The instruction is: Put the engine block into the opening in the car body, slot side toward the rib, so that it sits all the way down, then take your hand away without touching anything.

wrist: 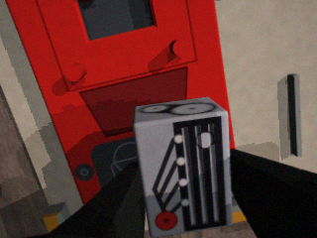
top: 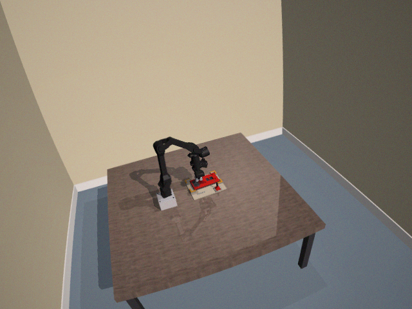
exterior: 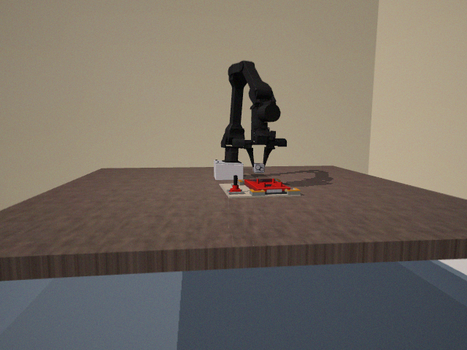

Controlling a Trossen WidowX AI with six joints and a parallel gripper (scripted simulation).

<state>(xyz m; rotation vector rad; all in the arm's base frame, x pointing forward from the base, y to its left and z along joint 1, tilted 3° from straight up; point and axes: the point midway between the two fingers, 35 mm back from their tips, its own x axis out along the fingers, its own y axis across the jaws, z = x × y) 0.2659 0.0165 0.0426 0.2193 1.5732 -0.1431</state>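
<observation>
Now: gripper tip 90 mm short of the black post, 110 mm to the left of it and 40 mm above it. Also, from my gripper tip: grey engine block: 10 mm below.
</observation>
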